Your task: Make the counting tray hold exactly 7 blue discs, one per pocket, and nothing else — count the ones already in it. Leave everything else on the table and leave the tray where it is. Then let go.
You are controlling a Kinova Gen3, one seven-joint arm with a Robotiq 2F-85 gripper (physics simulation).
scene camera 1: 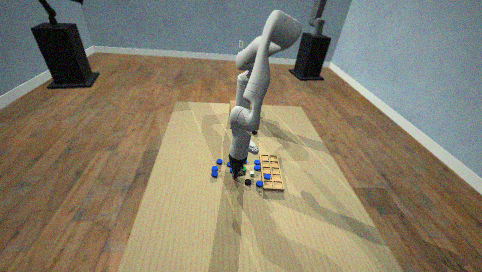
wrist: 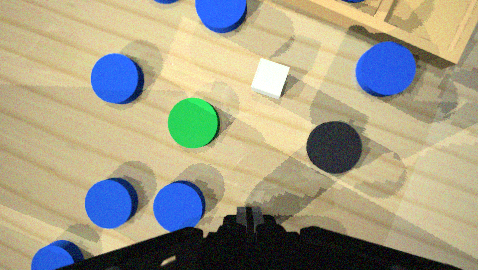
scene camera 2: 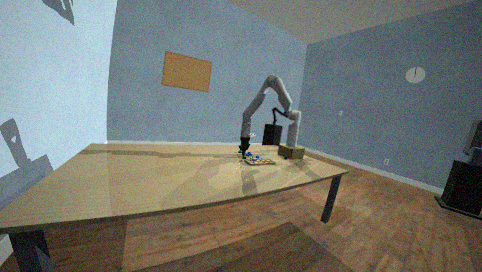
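Note:
The wooden counting tray [scene camera 1: 273,188] [scene camera 2: 259,162] [wrist: 432,30] lies right of my gripper and holds one blue disc [scene camera 1: 267,176]. Several blue discs lie loose on the table, among them one at the tray's near corner [scene camera 1: 259,183] [wrist: 385,68], two at its far left side [scene camera 1: 257,162] [scene camera 1: 257,167], and a group further left [scene camera 1: 214,174] [wrist: 108,203] [wrist: 178,205] [wrist: 114,78]. My gripper [scene camera 1: 238,175] [scene camera 2: 243,148] [wrist: 248,223] is shut and empty, low over the table between the left group and the tray.
A green disc [scene camera 1: 243,168] [wrist: 192,122], a white cube [scene camera 1: 252,173] [wrist: 270,77] and a black disc [scene camera 1: 248,182] [wrist: 334,147] lie between the gripper and the tray. Another black disc [scene camera 1: 254,132] lies near the arm's wooden base block [scene camera 2: 290,151].

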